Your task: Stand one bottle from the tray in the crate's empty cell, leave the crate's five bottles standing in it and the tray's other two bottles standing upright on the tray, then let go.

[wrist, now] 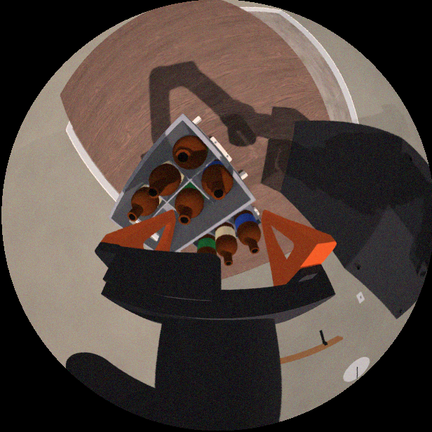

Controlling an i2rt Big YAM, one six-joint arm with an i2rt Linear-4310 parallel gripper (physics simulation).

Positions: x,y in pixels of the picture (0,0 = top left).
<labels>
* my gripper: 218,214
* blue-labelled bottle: 247,229
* blue-labelled bottle: 216,180
</labels>
